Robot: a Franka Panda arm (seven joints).
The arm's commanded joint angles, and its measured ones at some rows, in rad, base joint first. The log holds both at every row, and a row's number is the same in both.
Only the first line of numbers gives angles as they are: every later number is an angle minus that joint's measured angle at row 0.
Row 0, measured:
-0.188, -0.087, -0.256, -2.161, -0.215, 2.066, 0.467
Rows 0 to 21, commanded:
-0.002, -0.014, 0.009, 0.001, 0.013, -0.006, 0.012
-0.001, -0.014, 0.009, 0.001, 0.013, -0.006, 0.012
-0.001, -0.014, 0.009, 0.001, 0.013, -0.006, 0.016
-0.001, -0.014, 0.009, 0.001, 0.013, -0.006, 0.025
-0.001, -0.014, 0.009, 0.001, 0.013, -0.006, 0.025
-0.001, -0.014, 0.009, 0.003, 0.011, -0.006, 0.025
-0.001, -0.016, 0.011, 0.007, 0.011, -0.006, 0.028
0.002, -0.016, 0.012, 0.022, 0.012, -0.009, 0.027
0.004, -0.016, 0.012, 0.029, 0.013, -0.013, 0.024
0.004, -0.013, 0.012, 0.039, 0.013, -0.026, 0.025
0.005, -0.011, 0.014, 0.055, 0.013, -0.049, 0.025
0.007, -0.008, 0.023, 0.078, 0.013, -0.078, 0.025
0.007, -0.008, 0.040, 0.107, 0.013, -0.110, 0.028
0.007, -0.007, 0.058, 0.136, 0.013, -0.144, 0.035
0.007, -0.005, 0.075, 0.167, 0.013, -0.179, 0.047
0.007, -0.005, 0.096, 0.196, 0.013, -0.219, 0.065
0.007, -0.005, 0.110, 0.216, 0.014, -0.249, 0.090
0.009, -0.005, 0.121, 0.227, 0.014, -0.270, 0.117
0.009, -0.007, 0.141, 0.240, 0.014, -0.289, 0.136
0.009, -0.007, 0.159, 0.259, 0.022, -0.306, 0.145
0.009, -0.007, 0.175, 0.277, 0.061, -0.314, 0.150
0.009, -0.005, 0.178, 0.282, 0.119, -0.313, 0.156
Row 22, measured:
0.015, -0.007, 0.143, 0.235, 0.020, -0.273, 0.126
